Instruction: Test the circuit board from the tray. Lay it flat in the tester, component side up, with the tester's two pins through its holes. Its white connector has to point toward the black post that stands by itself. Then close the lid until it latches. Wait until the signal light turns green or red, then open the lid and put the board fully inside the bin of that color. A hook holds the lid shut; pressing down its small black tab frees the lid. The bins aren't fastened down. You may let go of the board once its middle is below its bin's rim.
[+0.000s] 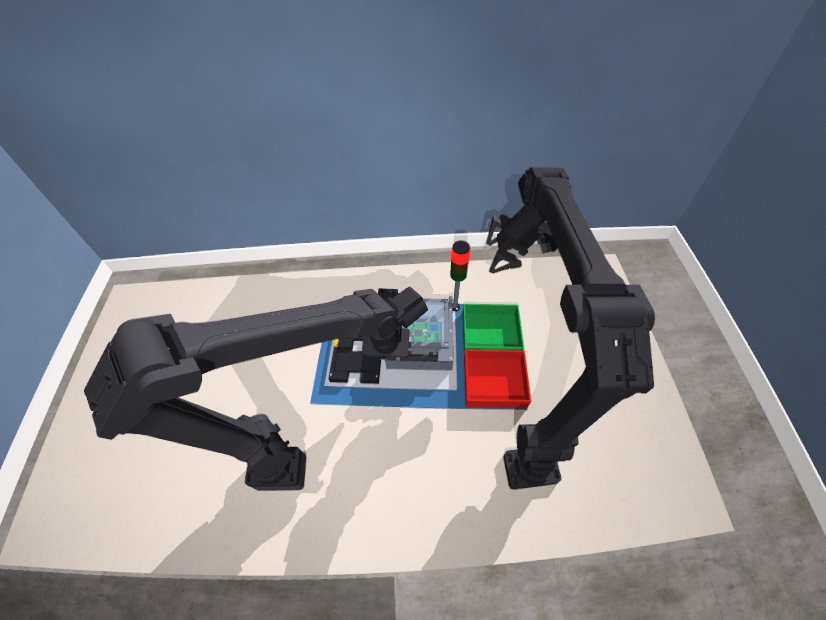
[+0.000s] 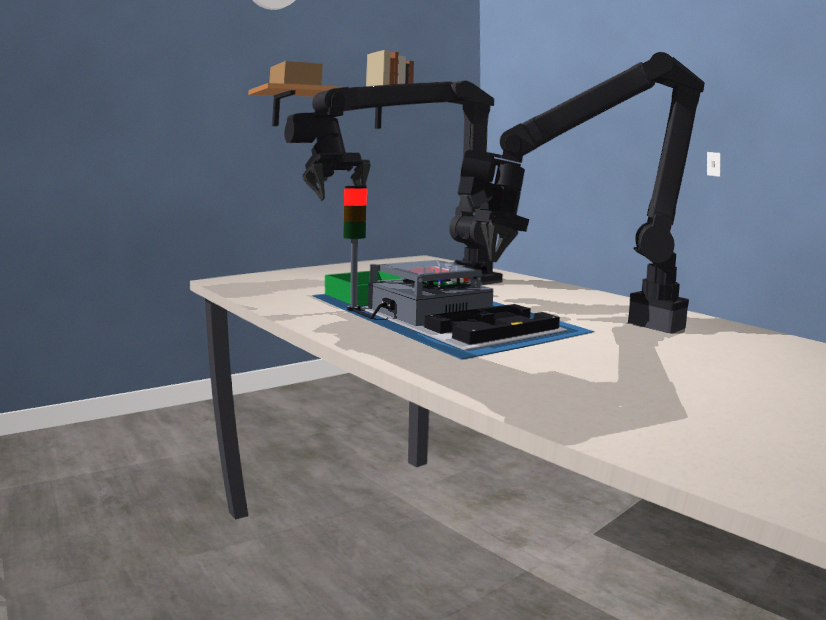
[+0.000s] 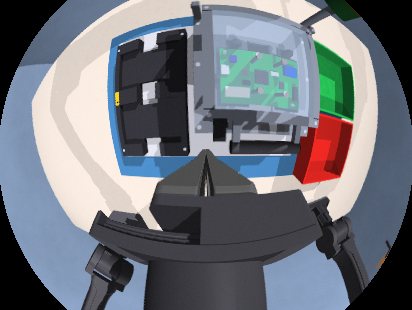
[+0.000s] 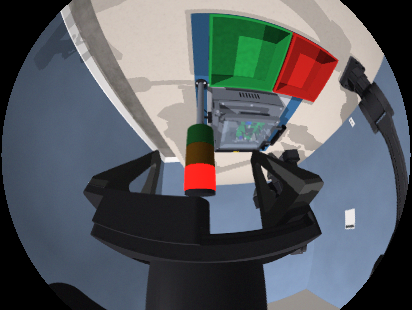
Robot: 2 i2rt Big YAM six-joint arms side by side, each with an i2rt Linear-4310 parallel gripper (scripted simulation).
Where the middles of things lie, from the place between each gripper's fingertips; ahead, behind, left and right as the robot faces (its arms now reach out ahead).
The clear lid [image 1: 431, 331] lies 9 cm ahead of my left hand [image 2: 493, 261], 8 cm to the right of it and 3 cm below it. Also, from my left hand: red bin [image 1: 495, 376] (27 cm to the right, 10 cm below, 3 cm behind); green bin [image 1: 487, 326] (28 cm to the right, 12 cm ahead, 10 cm below).
My right gripper [image 2: 343, 198] is now 80 mm past the green bin, 20 mm to the left of it and 220 mm above it. From my right hand the other things lie so: red bin (230 mm behind, 10 mm to the right, 220 mm below); clear lid (110 mm behind, 180 mm to the left, 150 mm below).
